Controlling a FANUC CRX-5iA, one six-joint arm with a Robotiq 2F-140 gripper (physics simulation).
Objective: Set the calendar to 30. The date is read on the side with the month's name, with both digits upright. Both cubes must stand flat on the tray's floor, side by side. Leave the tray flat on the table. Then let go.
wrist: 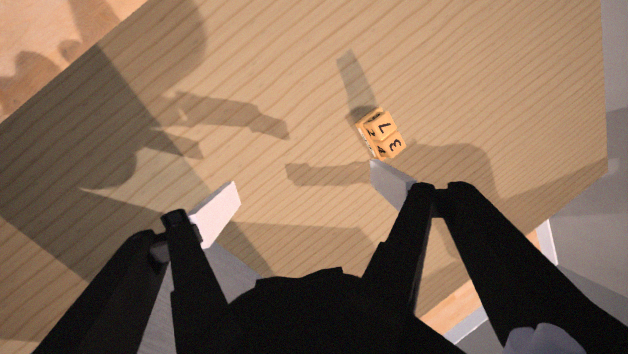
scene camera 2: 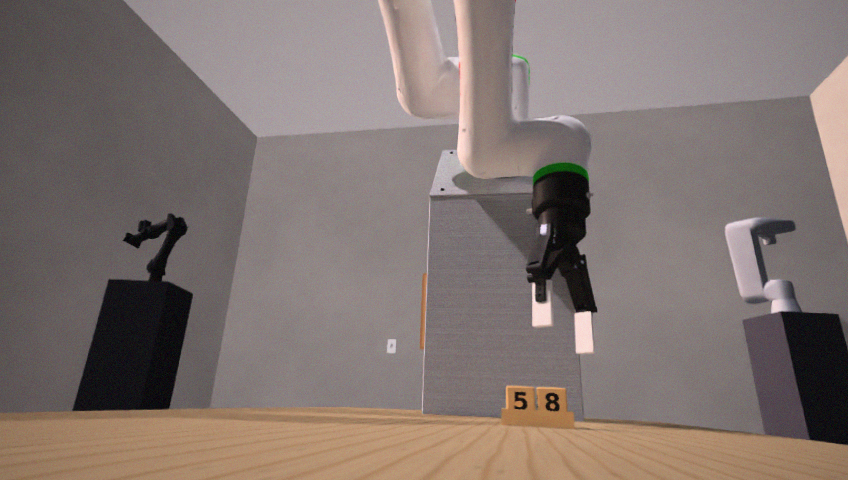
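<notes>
Two wooden cubes stand side by side in the small wooden tray [scene camera 2: 537, 418] [wrist: 366, 142], which rests on the table. In the scene view the left cube [scene camera 2: 520, 399] shows 5 and the right cube [scene camera 2: 552, 400] shows 8, above a plain tray wall. In the wrist view one cube [wrist: 382, 125] has 7 on top and 2 on its side. The other cube [wrist: 394, 145] has 3 on top and 4 on its side. Pale marks like lettering show on the tray wall below 2 and 4, too small to read. My gripper [scene camera 2: 563, 337] [wrist: 304, 182] is open and empty, high above the table.
The wooden table [scene camera 2: 297, 446] [wrist: 280, 65] bears the tray. A grey pedestal [scene camera 2: 493, 297] stands behind the tray in the scene view. A dark arm on a black plinth [scene camera 2: 127, 344] is at left, a white arm on another plinth [scene camera 2: 779, 368] at right.
</notes>
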